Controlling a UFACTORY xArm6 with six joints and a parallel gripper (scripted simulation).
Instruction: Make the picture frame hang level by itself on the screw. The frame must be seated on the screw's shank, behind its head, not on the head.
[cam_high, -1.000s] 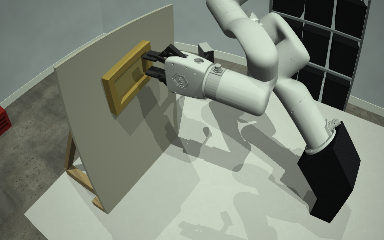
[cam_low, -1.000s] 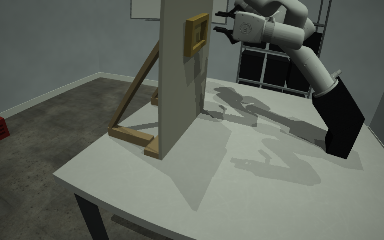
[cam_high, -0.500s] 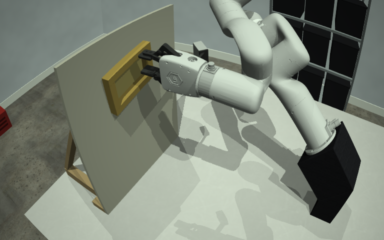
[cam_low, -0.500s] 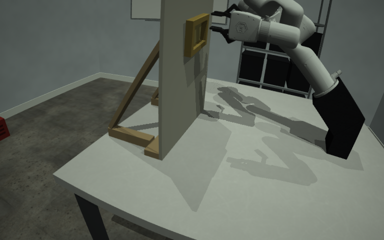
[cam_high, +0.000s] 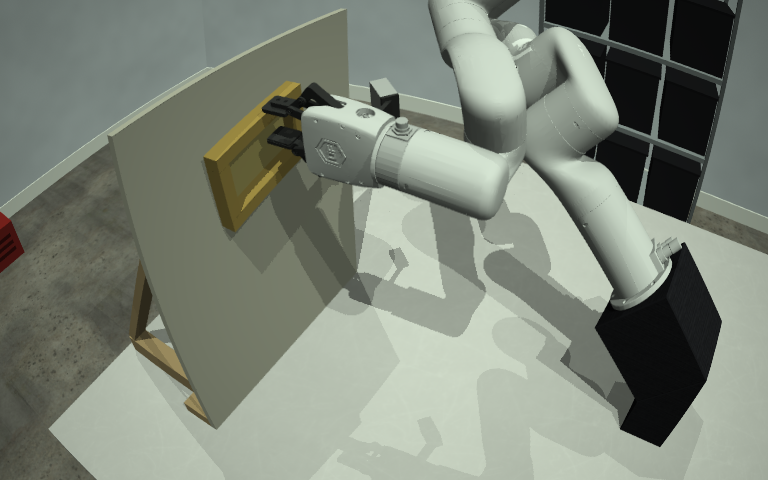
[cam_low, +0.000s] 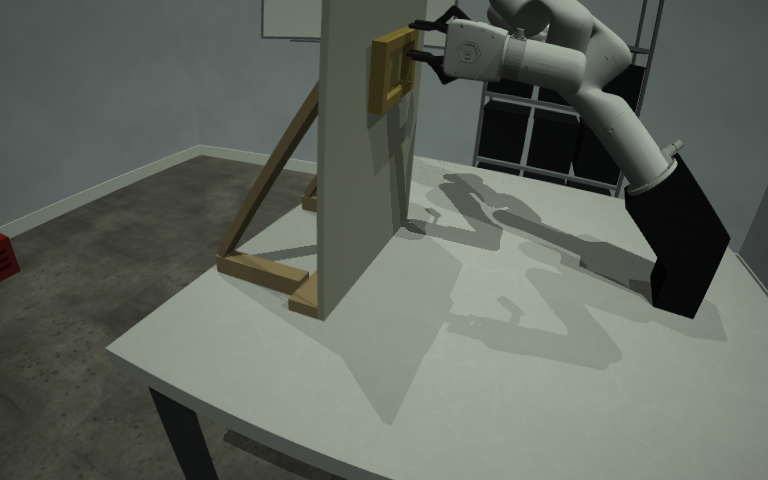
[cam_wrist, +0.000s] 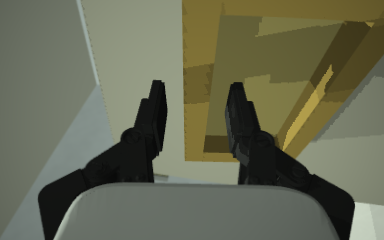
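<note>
Right now my hand is 5 cm short of the yellow-brown picture frame, 5 cm above it and 1 cm to the left of it. The rest, counted from my hand: beige wall board: 18 cm below, 6 cm ahead, 3 cm to the right.
</note>
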